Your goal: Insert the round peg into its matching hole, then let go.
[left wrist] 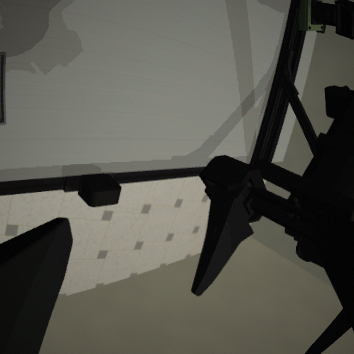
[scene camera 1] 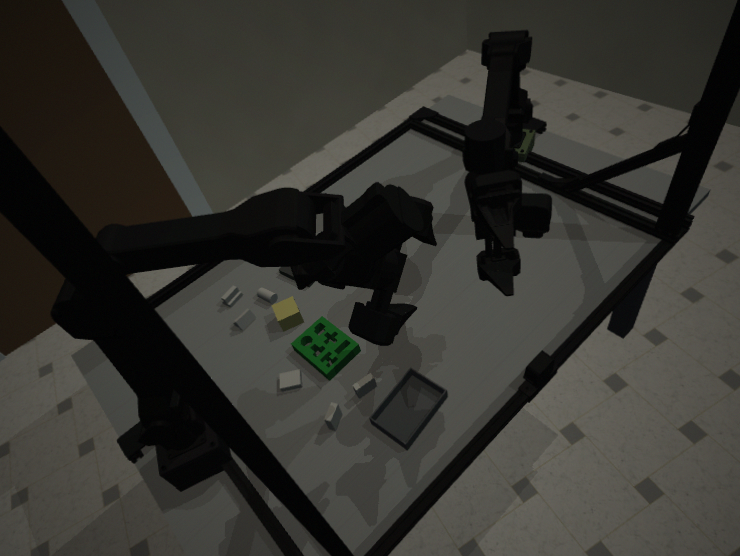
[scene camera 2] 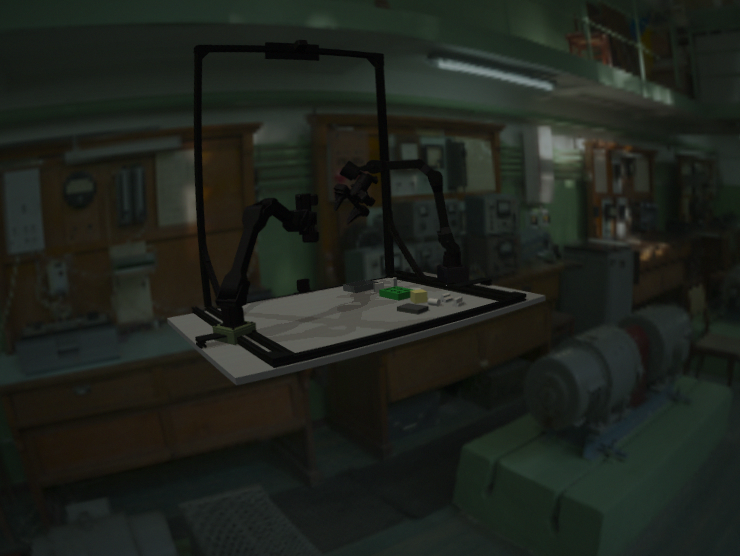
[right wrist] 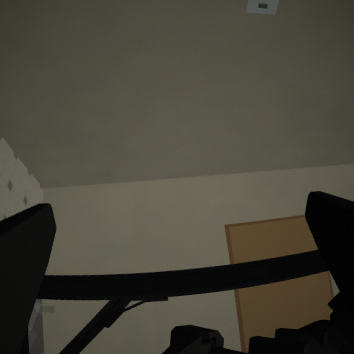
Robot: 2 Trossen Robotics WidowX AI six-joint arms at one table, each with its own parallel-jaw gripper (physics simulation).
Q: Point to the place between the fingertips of my right gripper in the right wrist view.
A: At 182,211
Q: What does my left gripper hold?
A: Nothing.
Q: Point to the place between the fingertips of my left gripper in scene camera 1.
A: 424,275
